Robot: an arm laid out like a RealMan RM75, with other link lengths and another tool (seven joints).
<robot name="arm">
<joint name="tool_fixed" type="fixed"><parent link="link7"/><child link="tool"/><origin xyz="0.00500 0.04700 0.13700" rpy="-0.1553 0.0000 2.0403"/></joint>
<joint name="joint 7" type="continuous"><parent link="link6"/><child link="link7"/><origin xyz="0.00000 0.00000 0.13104" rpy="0.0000 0.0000 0.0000"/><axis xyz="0 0 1"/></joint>
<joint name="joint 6" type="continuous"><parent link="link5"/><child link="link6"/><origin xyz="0.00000 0.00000 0.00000" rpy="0.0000 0.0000 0.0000"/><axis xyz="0 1 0"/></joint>
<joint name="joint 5" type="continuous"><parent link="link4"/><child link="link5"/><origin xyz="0.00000 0.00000 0.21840" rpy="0.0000 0.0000 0.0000"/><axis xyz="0 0 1"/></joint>
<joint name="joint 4" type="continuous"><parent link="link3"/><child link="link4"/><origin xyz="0.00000 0.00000 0.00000" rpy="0.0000 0.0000 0.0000"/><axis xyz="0 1 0"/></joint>
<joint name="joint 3" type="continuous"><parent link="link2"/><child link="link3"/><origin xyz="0.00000 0.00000 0.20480" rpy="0.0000 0.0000 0.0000"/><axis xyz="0 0 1"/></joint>
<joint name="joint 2" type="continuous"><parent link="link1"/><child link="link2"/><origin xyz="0.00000 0.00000 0.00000" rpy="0.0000 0.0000 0.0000"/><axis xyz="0 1 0"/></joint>
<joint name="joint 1" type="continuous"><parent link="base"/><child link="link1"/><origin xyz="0.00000 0.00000 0.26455" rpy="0.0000 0.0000 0.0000"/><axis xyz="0 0 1"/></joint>
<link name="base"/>
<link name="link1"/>
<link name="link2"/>
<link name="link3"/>
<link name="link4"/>
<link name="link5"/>
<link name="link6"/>
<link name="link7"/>
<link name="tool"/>
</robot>
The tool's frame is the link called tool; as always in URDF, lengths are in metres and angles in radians. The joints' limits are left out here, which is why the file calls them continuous.
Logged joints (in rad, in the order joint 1, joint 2, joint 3, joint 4, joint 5, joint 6, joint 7), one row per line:
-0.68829, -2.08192, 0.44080, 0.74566, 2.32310, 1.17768, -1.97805
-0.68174, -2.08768, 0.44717, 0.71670, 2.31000, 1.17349, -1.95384
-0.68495, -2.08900, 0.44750, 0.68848, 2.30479, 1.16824, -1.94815
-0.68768, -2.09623, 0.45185, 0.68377, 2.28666, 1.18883, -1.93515
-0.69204, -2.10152, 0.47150, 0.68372, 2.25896, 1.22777, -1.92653
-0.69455, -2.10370, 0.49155, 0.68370, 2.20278, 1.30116, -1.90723
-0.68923, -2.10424, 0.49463, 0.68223, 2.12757, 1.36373, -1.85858
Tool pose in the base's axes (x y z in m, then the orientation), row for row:
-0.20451, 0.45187, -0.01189, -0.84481, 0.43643, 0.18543, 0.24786
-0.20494, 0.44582, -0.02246, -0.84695, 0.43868, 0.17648, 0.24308
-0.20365, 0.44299, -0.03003, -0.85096, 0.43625, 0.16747, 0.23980
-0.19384, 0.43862, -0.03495, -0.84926, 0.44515, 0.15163, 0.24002
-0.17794, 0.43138, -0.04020, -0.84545, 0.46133, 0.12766, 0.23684
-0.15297, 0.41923, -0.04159, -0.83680, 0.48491, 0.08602, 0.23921
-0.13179, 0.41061, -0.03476, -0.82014, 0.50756, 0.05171, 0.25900
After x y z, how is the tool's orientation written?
As a quaternion, x y z w.
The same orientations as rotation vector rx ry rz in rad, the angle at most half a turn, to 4 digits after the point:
-2.3027, 1.1896, 0.5054
-2.3143, 1.1987, 0.4822
-2.3292, 1.1941, 0.4584
-2.3243, 1.2183, 0.4150
-2.3177, 1.2647, 0.3500
-2.2911, 1.3277, 0.2355
-2.2227, 1.3755, 0.1401

